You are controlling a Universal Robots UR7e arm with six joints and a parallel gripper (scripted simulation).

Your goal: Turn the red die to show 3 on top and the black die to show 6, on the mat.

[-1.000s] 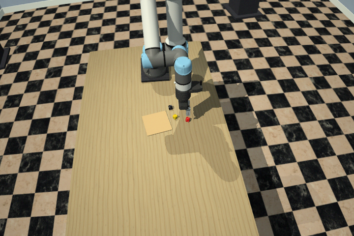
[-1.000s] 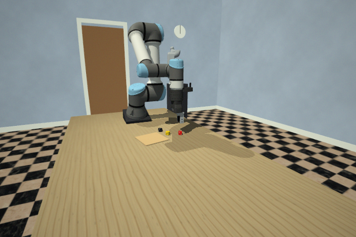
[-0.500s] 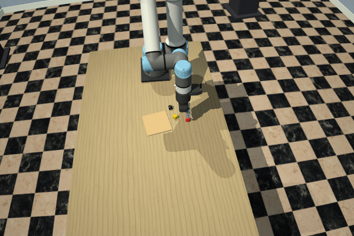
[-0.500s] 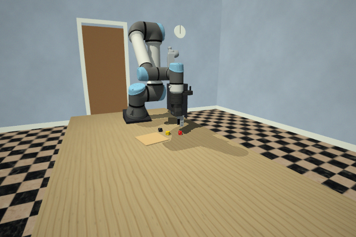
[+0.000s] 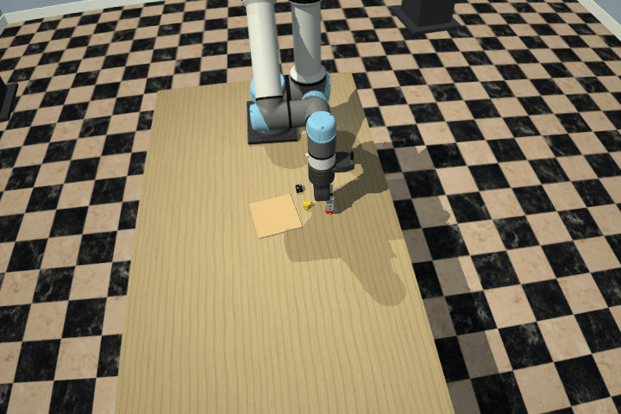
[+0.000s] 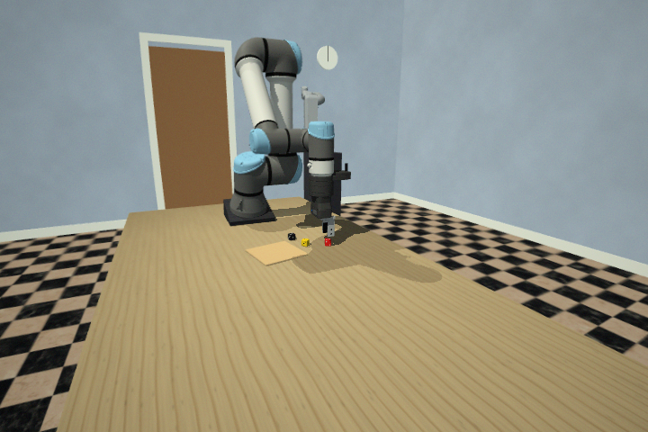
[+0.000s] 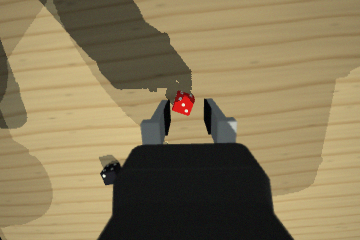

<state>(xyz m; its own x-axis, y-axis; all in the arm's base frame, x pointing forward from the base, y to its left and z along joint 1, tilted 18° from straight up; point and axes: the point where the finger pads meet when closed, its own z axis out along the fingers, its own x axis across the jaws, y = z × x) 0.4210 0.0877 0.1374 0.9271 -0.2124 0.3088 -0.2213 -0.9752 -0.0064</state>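
Now: hand 50 mm above the red die. From my hand the other things lie so: black die (120 mm behind, 70 mm to the right, 50 mm below); then yellow die (60 mm to the right, 50 mm below, 40 mm behind); then tan mat (170 mm to the right, 50 mm below, 40 mm behind).
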